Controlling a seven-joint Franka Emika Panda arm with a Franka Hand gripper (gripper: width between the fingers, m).
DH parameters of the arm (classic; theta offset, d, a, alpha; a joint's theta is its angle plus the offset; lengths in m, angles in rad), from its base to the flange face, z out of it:
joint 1: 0 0.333 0 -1.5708
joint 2: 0 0 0 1.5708
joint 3: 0 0.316 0.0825 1.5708
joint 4: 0 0 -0.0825 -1.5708
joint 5: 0 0.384 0 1.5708
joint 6: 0 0 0.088 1.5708
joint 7: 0 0.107 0 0
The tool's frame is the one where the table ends.
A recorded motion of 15 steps. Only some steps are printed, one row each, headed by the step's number.
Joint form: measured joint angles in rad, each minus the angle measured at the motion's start. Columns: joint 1, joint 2, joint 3, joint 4, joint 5, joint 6, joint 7.
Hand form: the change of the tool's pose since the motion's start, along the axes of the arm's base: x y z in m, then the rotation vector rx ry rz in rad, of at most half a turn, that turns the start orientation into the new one. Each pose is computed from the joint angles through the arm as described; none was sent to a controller.
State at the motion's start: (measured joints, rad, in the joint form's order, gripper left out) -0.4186 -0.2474 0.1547 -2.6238 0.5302 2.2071 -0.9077
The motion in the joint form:
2: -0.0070 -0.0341 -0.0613 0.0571 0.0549 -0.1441 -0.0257
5: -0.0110 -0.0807 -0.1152 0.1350 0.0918 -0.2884 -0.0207
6: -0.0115 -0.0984 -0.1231 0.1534 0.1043 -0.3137 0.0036
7: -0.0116 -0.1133 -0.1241 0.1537 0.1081 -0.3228 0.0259
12: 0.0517 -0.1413 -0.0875 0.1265 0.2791 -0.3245 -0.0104
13: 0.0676 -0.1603 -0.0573 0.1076 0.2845 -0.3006 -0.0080
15: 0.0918 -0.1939 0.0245 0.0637 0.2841 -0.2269 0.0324
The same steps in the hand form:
2: 0.0007 -0.0150 0.0309 0.1077 -0.0134 -0.0277
5: 0.0033 -0.0272 0.0782 0.1925 -0.0488 -0.0441
6: 0.0040 -0.0284 0.0929 0.2071 -0.0594 -0.0659
7: 0.0022 -0.0272 0.0988 0.2111 -0.0581 -0.0831
12: 0.0106 0.0233 0.1041 0.3350 -0.1175 -0.0411
13: 0.0097 0.0410 0.1033 0.3157 -0.1228 -0.0144
15: 0.0067 0.0774 0.0960 0.2492 -0.1178 0.0116

